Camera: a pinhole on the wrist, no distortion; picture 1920 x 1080 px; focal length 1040.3 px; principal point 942.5 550.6 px. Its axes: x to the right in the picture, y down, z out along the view. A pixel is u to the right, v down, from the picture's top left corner.
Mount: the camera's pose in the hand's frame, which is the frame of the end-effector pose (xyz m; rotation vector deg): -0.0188 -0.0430 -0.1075 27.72 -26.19 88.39
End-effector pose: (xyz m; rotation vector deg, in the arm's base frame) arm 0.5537 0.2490 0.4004 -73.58 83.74 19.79
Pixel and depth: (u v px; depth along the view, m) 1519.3 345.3 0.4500
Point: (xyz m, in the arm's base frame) 0.8523 0.4920 0.2314
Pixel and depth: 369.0 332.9 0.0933
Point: 0.6376 0.1501 0.4756
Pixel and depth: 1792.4 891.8 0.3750
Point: 0.7266 0.6103 0.3861
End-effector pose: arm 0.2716 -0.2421 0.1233 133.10 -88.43 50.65
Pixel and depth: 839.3 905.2 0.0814
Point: 0.3294 -0.1454 0.1466
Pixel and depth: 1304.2 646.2 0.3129
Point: 0.4532 -0.2574 -0.0519
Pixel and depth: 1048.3 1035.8 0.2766
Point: 0.4431 -0.1243 -0.0440
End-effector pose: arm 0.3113 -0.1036 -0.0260 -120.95 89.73 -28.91
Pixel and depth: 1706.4 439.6 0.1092
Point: 0.3547 -0.0845 -0.0277
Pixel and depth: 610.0 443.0 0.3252
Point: 0.6193 -0.0355 0.0651
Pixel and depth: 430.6 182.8 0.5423
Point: 0.9126 -0.1200 0.1392
